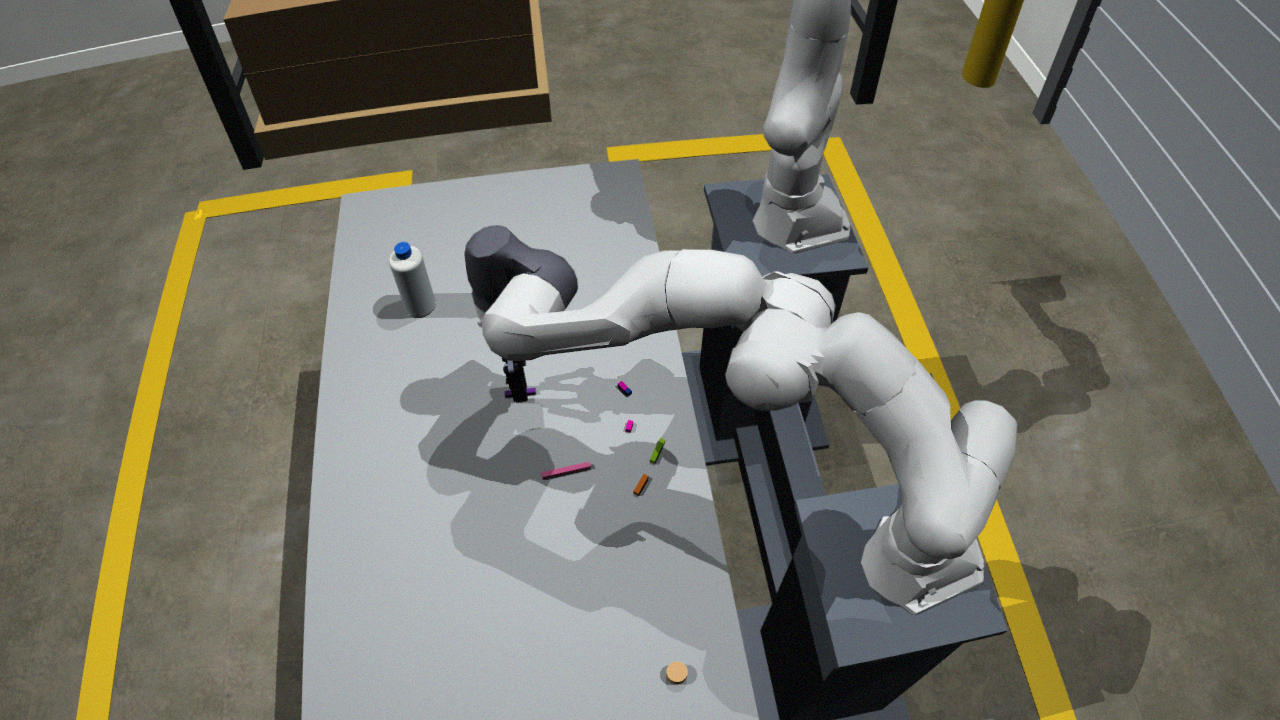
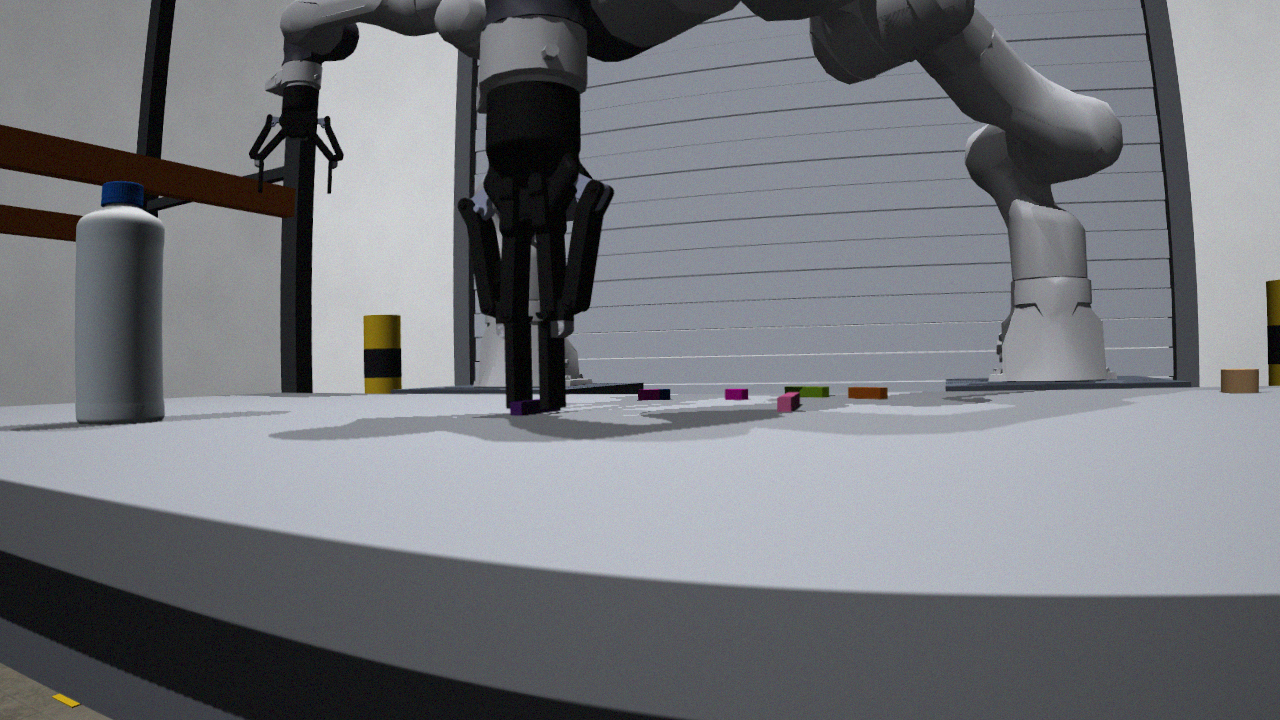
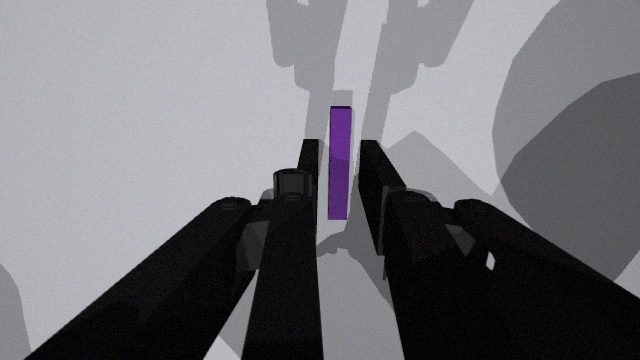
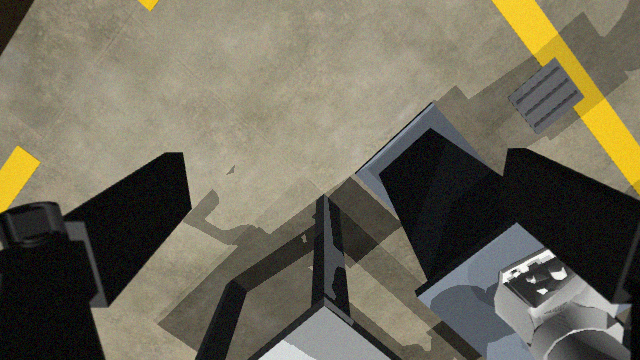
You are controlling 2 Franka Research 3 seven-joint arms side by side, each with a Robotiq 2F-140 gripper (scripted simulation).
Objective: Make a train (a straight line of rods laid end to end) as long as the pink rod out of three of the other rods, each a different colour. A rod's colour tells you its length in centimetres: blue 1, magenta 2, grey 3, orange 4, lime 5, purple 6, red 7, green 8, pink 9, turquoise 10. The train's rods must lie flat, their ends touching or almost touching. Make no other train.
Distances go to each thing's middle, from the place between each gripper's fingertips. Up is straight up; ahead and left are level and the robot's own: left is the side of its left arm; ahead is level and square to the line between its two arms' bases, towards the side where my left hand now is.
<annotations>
I see my left gripper 30 mm above the purple rod (image 3: 340,116).
The purple rod lies 93 cm to the left of my right hand (image 2: 294,191), 63 cm ahead of it and 41 cm below it.
</annotations>
